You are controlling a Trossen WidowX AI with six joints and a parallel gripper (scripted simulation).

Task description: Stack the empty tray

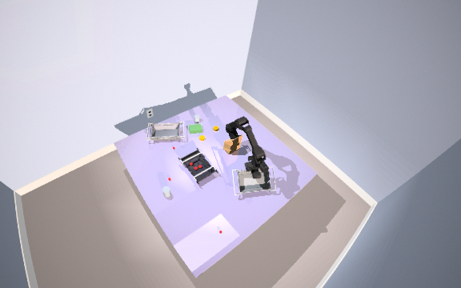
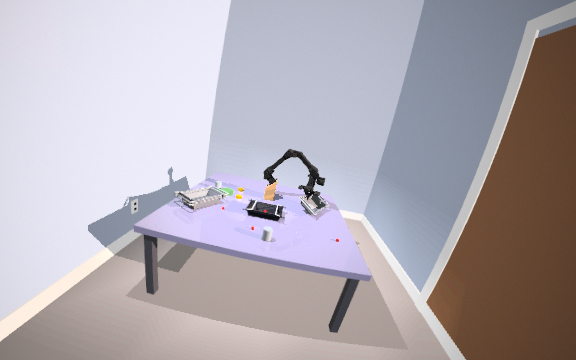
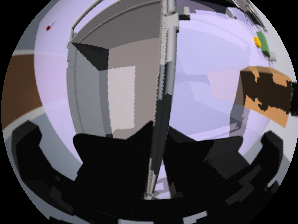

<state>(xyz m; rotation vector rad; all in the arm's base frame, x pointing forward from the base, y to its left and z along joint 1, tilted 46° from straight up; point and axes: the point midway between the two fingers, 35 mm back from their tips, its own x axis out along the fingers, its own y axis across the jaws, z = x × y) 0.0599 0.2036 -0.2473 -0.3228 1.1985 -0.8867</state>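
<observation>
Now: the grey tray 3 cm ahead of my gripper tip and 7 cm to the left of it. Round my gripper tip: green block (12 cm ahead, 67 cm to the right, 6 cm below).
</observation>
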